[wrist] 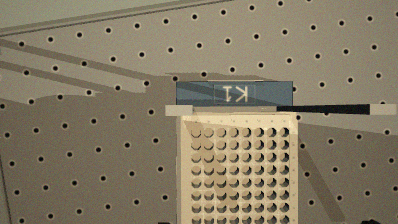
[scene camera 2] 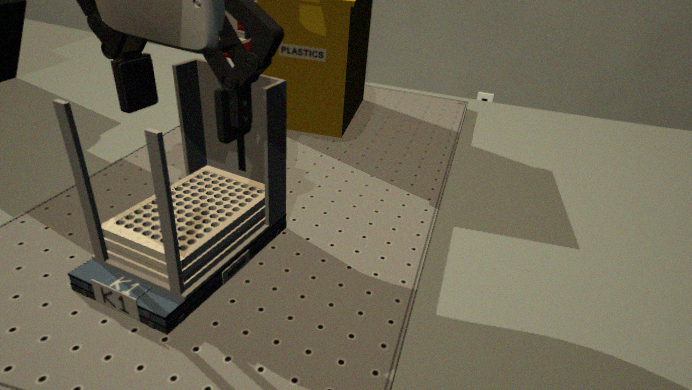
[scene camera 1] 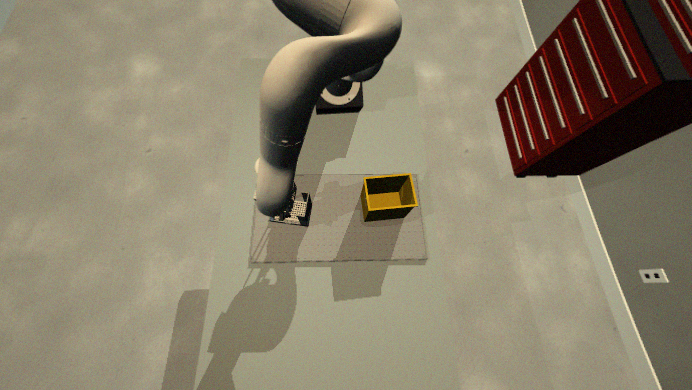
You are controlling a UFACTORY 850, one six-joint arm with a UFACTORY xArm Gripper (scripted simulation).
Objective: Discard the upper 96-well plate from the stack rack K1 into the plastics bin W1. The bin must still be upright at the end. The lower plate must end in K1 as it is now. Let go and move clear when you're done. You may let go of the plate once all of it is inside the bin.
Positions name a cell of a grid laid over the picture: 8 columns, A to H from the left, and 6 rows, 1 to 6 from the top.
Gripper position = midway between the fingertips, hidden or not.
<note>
In view: my gripper (scene camera 2: C2), a 96-well plate (scene camera 2: C4) and a yellow plastics bin (scene camera 2: D1).
The 96-well plate also shows in the wrist view (wrist: E5). The wrist view does not show the yellow plastics bin: it is out of frame.
</note>
